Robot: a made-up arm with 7 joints.
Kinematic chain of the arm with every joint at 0, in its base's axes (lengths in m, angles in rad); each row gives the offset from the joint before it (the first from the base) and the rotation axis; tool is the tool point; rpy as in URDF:
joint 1: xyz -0.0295 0.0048 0.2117 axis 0 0.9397 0.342
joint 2: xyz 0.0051 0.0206 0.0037 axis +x
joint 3: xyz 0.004 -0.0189 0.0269 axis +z
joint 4: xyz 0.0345 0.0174 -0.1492 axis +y
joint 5: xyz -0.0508 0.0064 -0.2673 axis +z
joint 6: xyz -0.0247 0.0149 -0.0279 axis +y
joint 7: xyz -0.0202 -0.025 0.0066 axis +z
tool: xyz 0.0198 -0.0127 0.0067 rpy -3.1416 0 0
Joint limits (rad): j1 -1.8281..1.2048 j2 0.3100..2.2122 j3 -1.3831..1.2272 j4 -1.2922..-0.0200 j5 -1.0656..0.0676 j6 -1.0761..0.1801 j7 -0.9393..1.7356
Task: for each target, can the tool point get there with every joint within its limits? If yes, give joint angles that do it. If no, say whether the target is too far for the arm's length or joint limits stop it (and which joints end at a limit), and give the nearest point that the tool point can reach.
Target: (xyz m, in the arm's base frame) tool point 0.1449 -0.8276 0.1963
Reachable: no: too far | nearest point 0.1832 -0.3381 0.2901 | short by 0.500 m
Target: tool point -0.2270 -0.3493 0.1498
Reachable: no: joint limits stop it (at a limit: joint 1, joint 2, joint 3, joint 4, joint 5, joint 6) | nearest point -0.2617 -0.2158 -0.0229 | short by 0.221 m
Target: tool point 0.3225 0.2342 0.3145
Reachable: yes | joints -1.1862 0.5267 0.7714 -1.0211 -0.9362 -0.9260 -0.0936
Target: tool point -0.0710 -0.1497 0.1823
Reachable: no: joint limits stop it (at a limit: joint 1, joint 2, joint 3, joint 4, joint 5, joint 6) | nearest point -0.2504 -0.2155 -0.0296 | short by 0.285 m
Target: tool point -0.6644 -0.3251 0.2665
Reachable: no: too far | nearest point -0.4489 -0.0150 0.0989 | short by 0.413 m
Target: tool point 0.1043 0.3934 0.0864
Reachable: yes | joints 0.4950 1.2758 0.0960 -0.9815 -0.9005 -0.1889 1.4955
